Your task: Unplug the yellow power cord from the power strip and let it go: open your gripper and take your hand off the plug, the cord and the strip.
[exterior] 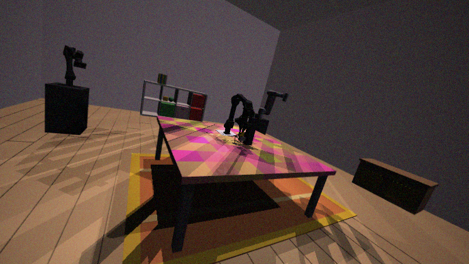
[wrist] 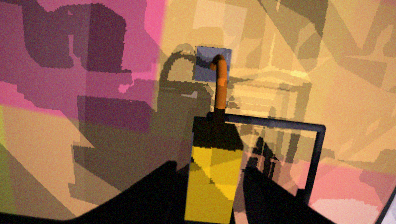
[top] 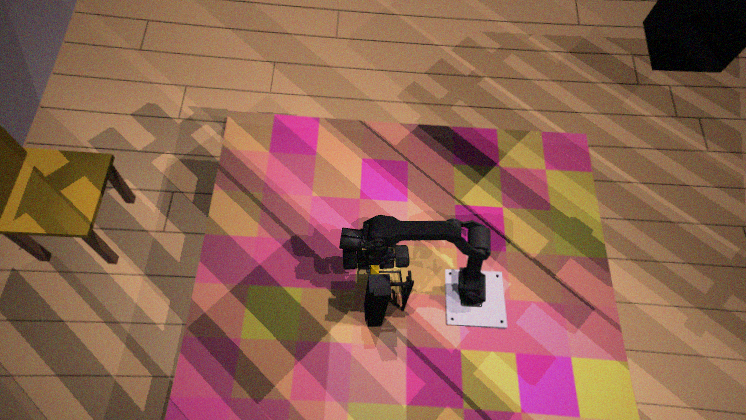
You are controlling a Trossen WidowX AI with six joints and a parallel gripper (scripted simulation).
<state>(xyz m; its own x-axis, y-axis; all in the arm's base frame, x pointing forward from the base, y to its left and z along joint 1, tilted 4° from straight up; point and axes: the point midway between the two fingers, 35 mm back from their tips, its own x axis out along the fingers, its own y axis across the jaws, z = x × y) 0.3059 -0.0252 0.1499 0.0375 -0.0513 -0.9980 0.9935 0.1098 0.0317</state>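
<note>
Now: gripper tip 1 cm past the yellow plug, 3 cm to the right of it and 1 cm above it.
</note>
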